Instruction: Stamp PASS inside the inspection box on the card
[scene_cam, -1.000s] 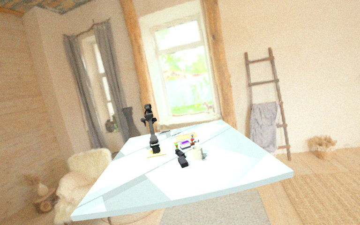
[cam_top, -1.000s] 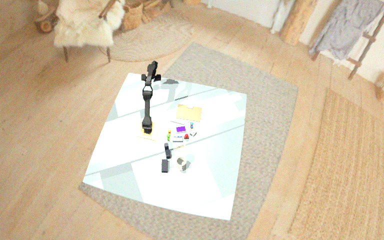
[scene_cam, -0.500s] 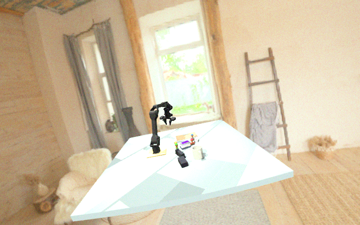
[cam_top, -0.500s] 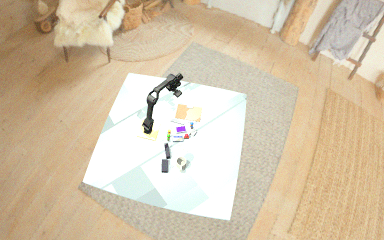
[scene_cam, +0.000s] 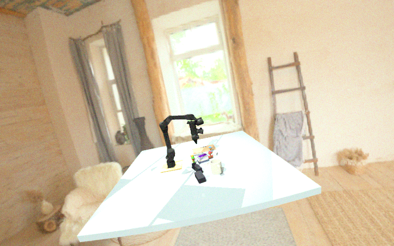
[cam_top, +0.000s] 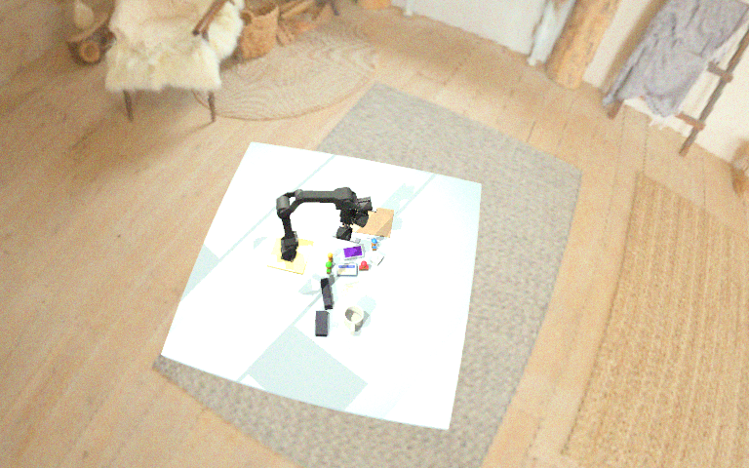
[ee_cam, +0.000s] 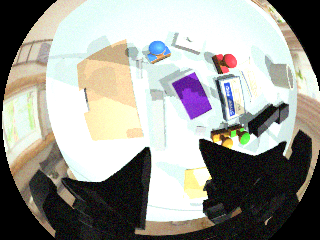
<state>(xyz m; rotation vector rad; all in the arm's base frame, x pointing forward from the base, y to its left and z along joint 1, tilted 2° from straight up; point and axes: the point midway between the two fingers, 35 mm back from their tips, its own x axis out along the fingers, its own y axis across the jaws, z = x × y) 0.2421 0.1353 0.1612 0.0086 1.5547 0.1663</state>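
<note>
My gripper tip is 16 cm to the left of the green-knobbed stamp, 11 cm above it and 4 cm past it. Also, from my gripper tip: purple ink pad 12 cm below, 4 cm to the right, 4 cm ahead; then orange-knobbed stamp 11 cm to the right, 11 cm below, 5 cm behind; then blue-knobbed stamp 12 cm ahead, 11 cm below, 2 cm to the left.
</note>
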